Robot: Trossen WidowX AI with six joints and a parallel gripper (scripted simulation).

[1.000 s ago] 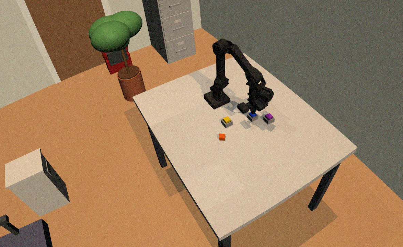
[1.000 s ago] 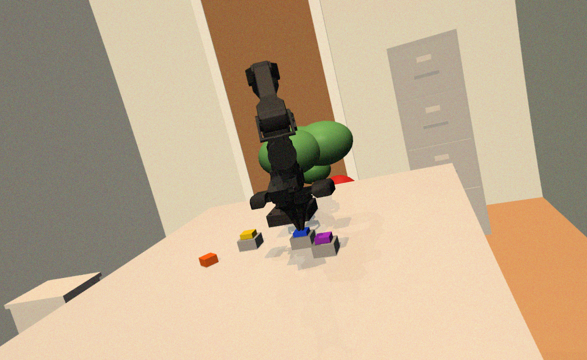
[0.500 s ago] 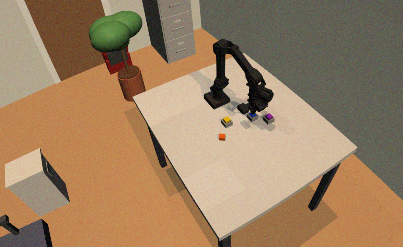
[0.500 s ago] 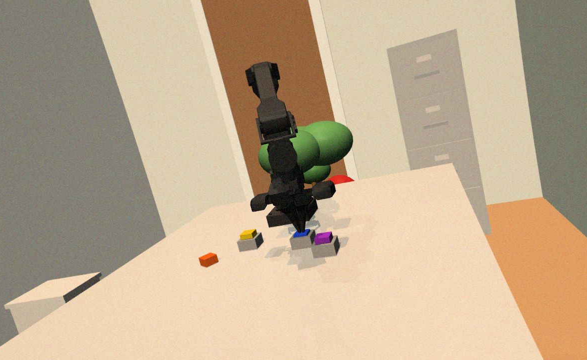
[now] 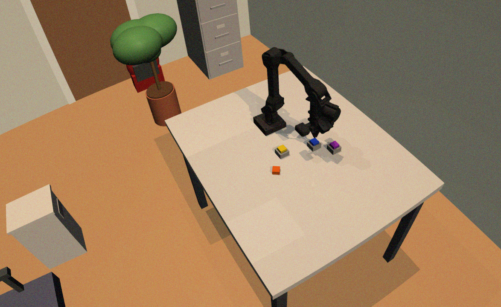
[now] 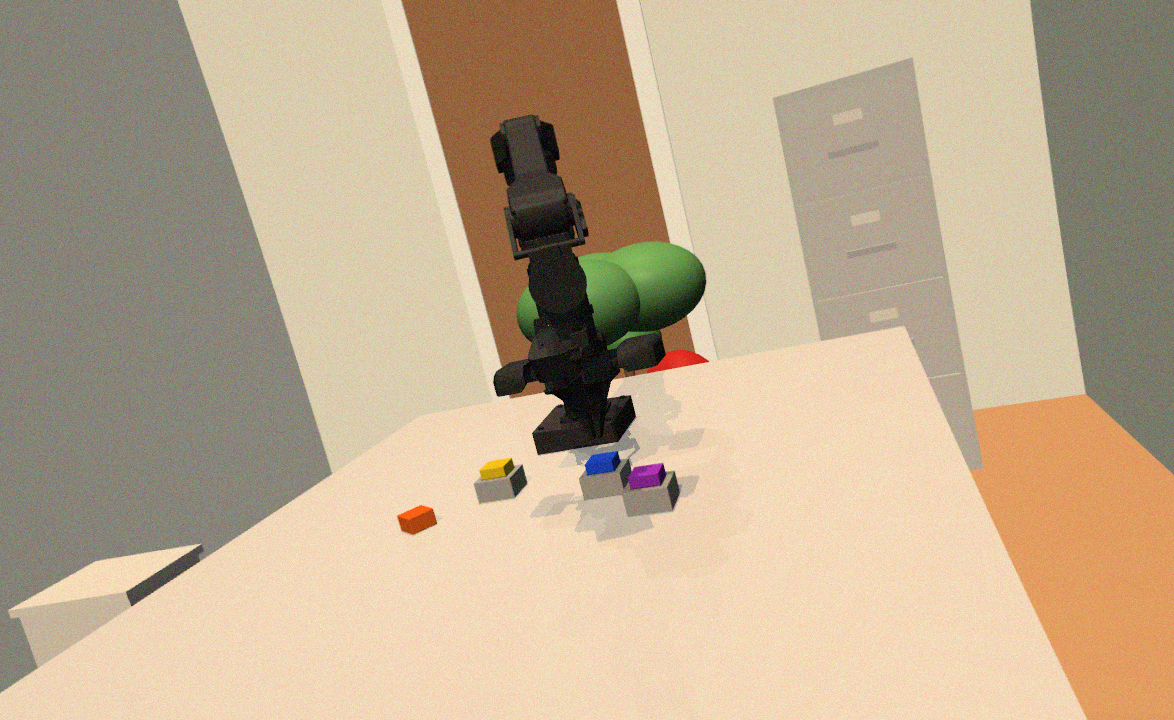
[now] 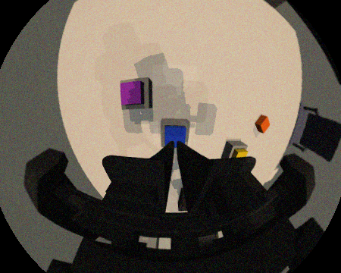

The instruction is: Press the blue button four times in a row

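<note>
Right now the blue button is 3 cm below my gripper tip. From my gripper tip the other things lie so: purple button (7 cm ahead, 6 cm to the left, 3 cm below); then orange block (1 cm ahead, 23 cm to the right, 5 cm below); then yellow button (6 cm behind, 15 cm to the right, 3 cm below).
</note>
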